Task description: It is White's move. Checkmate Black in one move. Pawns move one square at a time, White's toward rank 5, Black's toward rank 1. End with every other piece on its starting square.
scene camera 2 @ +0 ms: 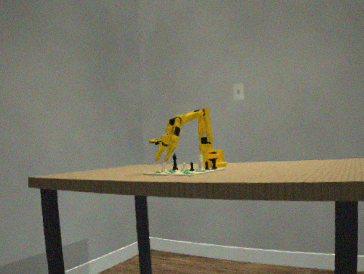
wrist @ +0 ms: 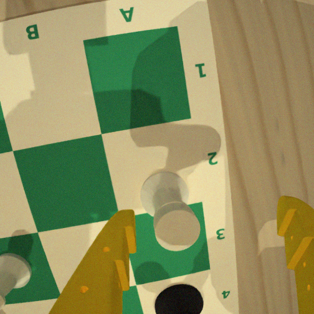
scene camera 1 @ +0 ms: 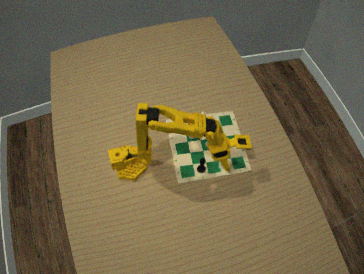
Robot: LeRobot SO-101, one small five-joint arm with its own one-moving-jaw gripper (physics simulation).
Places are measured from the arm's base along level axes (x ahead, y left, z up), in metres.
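Pixels of known places: hand, tool point: (scene camera 2: 164, 161) (scene camera 1: 226, 155); arm's base, link origin: (scene camera 1: 135, 162).
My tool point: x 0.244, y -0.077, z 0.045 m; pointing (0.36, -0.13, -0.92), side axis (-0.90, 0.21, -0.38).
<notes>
Ahead of a thing's pixels: the offset from my tool point to its top centre. "spot": to the spot under its first point. Level surfaces: height alone.
The green-and-white chessboard @[spot: 0.135 m back, 0.008 m right, 0.039 m down] (scene camera 1: 180, 177) (wrist: 75, 25) lies flat. My gripper (scene camera 1: 226, 168) (scene camera 2: 162, 159) (wrist: 207, 207) is open and empty, low over the board's A-file edge. In the wrist view, a white piece with a flat round top @[0.010 m back, 0.011 m right, 0.006 m down] (wrist: 177, 227) (scene camera 2: 164, 168) stands upright on A2, beyond the tips, nearer the left jaw; the right jaw is over bare table. The tall black piece, seemingly the king @[0.071 m back, 0.001 m right, 0.025 m up] (scene camera 1: 201, 167) (scene camera 2: 175, 162) (wrist: 179, 302), stands upright on A4. Another white piece (wrist: 14, 270) stands on C3. In scene camera 1, the arm hides several squares.
In scene camera 2, a small white piece @[0.024 m back, 0.070 m left, 0.007 m down] (scene camera 2: 184, 166), a small black piece @[0.018 m back, 0.104 m left, 0.007 m down] (scene camera 2: 191, 166), a tall white piece @[0.016 m back, 0.144 m left, 0.025 m up] (scene camera 2: 200, 162) and more black pieces @[0.091 m back, 0.159 m left, 0.006 m down] (scene camera 2: 214, 164) stand toward the arm's base (scene camera 1: 130, 162). The board lies on the wooden table @[0.045 m down] (scene camera 1: 125, 220).
</notes>
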